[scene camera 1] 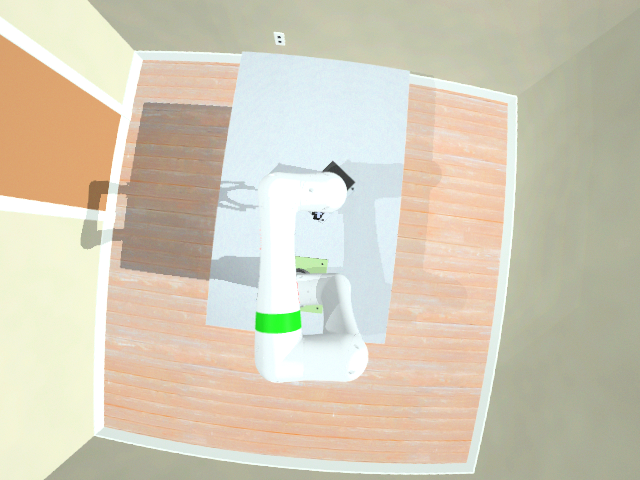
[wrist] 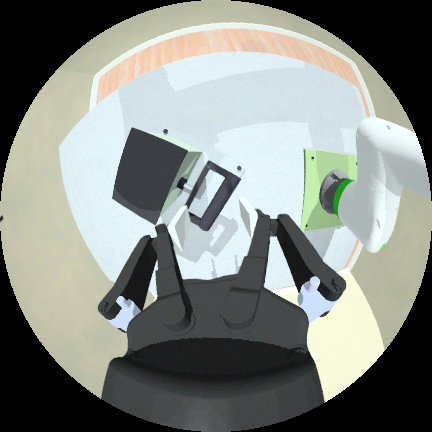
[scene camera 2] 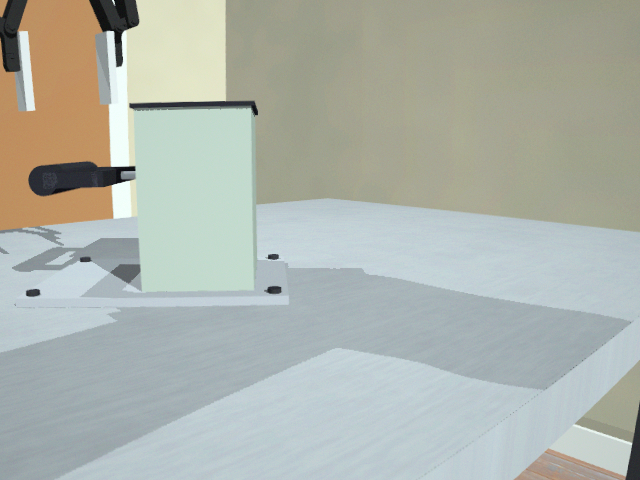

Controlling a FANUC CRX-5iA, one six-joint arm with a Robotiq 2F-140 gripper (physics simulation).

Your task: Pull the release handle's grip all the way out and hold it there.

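Observation:
The release handle is a dark rectangular loop whose grip (scene camera 2: pixel 62 178) (wrist: pixel 220 202) sticks out from the side of a pale green housing (scene camera 2: pixel 196 201) with a dark top (scene camera 1: pixel 342 175) (wrist: pixel 150 170). A light rod joins the loop to the housing; how far it is drawn out is hard to judge. My gripper (scene camera 2: pixel 66 72) (wrist: pixel 213 210) is open with nothing between its pale pads. In the second scene view it hangs above the grip, clear of it. In the wrist view the pads appear on either side of the grip's lower end. In the first scene view the arm hides most of the handle.
The housing stands on a bolted base plate (scene camera 2: pixel 155 300) on the pale table (scene camera 1: pixel 320 113) (scene camera 2: pixel 465 258). The white arm (scene camera 1: pixel 279 248) (wrist: pixel 372 185) rises from a green mounting plate (scene camera 1: pixel 312 263) (wrist: pixel 312 190). Walls surround the floor.

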